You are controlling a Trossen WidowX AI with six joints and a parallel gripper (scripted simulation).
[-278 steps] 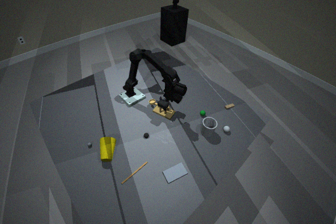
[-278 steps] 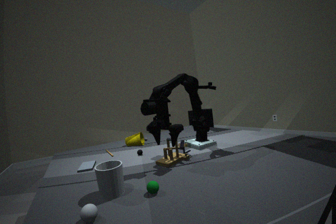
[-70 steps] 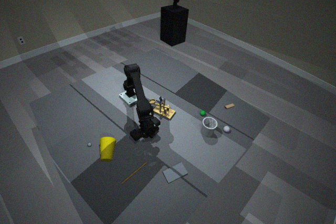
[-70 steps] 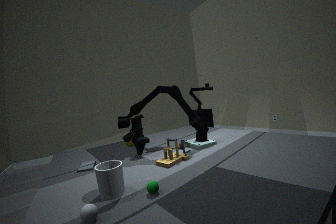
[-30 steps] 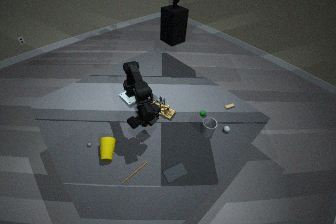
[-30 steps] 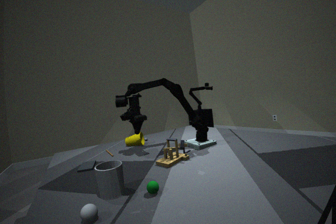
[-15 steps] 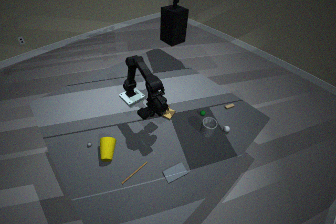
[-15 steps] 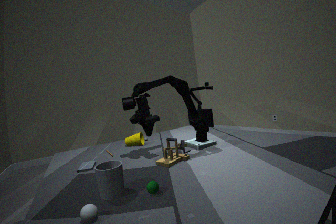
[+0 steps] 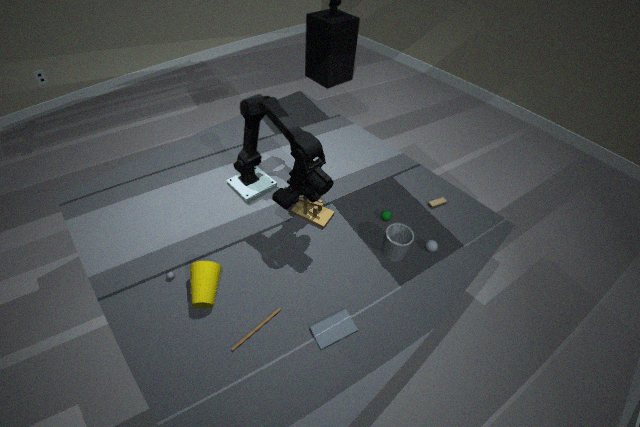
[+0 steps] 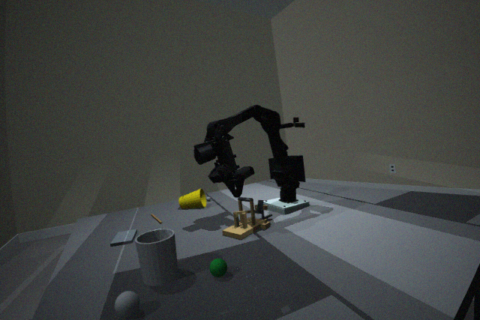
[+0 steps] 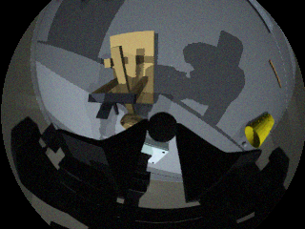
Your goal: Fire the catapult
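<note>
Right now the wooden catapult is 20 mm behind my gripper tip, 70 mm to the left of it and 60 mm below it. Round my gripper tip: green ball (210 mm ahead, 270 mm to the left, 90 mm below); then black ball (right at my gripper tip); then white mug (320 mm ahead, 180 mm to the left, 80 mm below).
</note>
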